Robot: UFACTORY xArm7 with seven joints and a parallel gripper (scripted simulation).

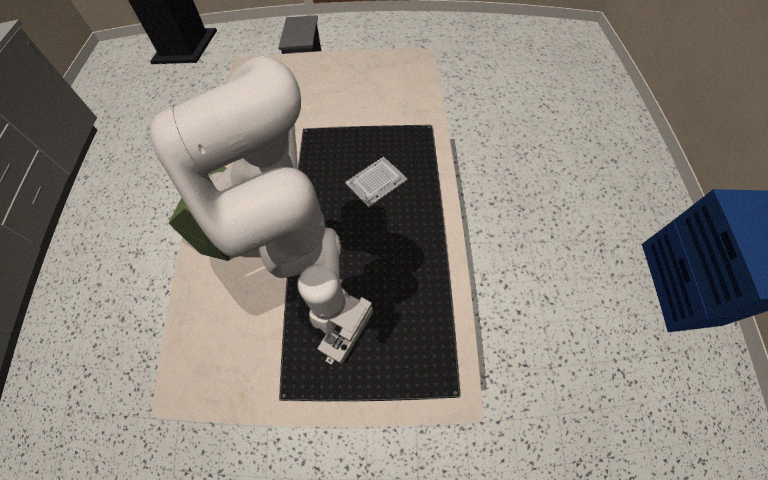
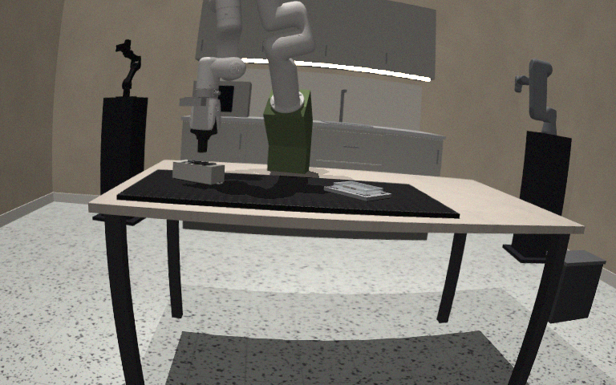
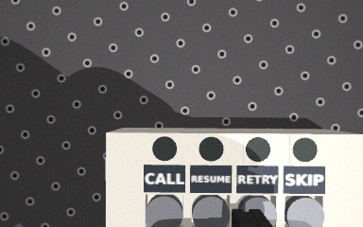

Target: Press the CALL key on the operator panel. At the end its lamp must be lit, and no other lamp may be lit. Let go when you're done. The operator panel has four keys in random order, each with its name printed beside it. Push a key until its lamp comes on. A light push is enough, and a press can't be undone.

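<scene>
My hand is 7 cm above the white operator panel. The rest, counted from my hand: flat white well plate (3 cm ahead, 49 cm to the left, 9 cm below).
</scene>
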